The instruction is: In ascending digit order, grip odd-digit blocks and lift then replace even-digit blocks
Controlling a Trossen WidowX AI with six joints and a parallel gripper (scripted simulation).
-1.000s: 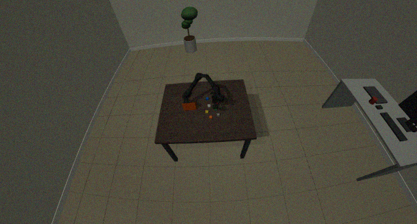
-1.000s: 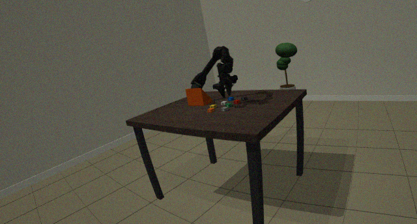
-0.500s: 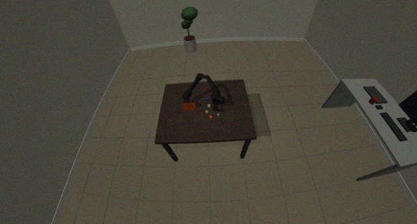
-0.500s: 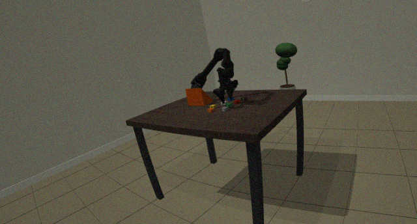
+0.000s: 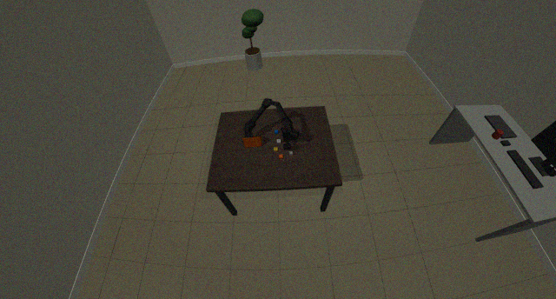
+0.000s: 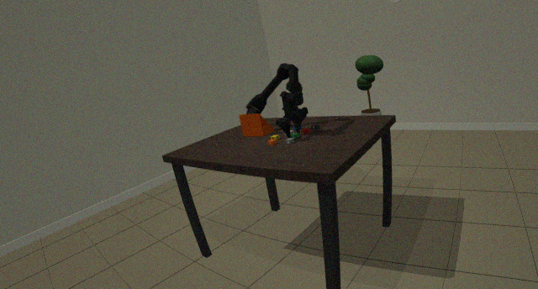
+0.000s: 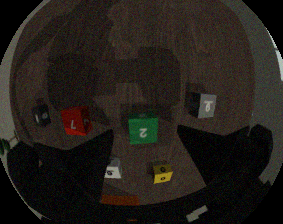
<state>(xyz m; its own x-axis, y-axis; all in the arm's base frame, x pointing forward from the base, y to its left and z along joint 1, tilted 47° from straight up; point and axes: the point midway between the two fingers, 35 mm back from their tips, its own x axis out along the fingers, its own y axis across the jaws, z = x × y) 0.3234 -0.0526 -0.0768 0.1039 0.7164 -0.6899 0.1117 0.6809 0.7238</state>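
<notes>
My gripper tip is 70 mm past the orange block and 100 mm to the left of it. From my gripper tip the other things lie so: green block: right at my gripper tip; red block: 30 mm ahead, 90 mm to the left; grey block: 20 mm ahead, 80 mm to the right.
</notes>
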